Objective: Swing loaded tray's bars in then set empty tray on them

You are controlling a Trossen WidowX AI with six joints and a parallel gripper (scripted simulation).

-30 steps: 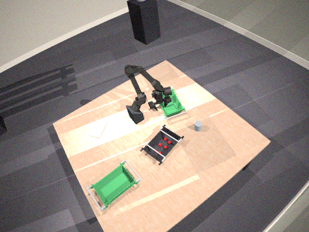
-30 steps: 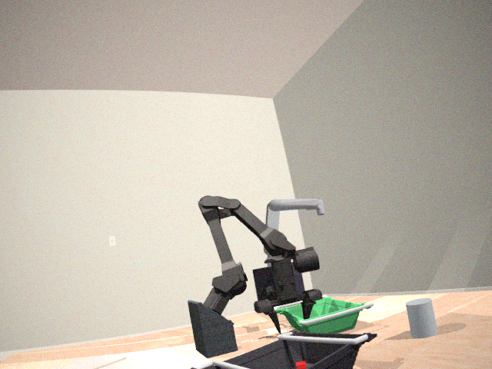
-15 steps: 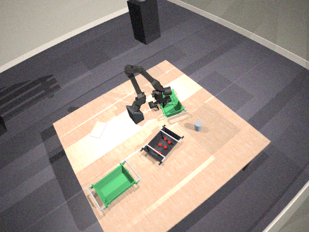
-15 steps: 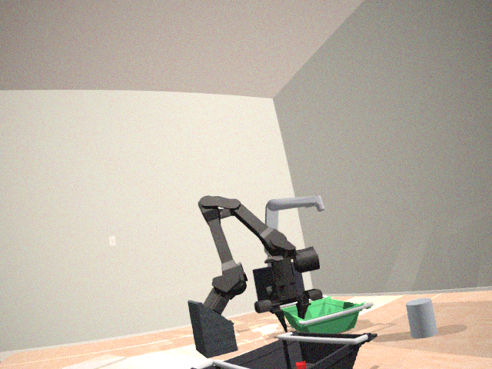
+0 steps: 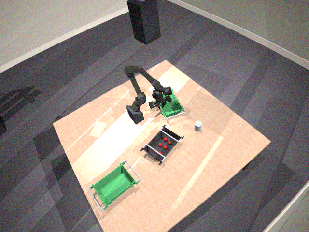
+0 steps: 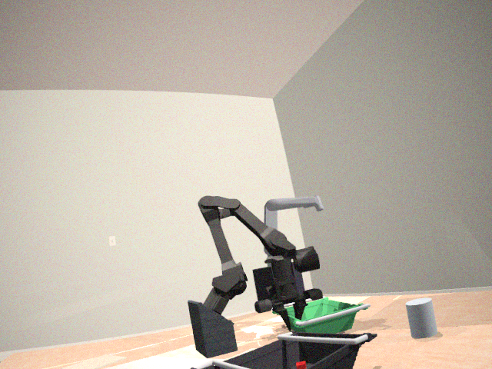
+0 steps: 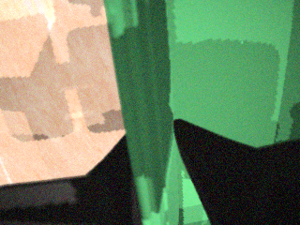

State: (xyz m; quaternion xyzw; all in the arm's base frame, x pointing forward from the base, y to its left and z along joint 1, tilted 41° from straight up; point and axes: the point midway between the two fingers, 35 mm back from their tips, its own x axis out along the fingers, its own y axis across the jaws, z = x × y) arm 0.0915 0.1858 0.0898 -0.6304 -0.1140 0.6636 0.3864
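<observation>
Now: the green tray 30 mm ahead of my gripper tip, 60 mm to the left of it and 30 mm above it. The rest, counted from my gripper tip: flat pale sheet: 220 mm behind, 510 mm to the right, 10 mm below.
</observation>
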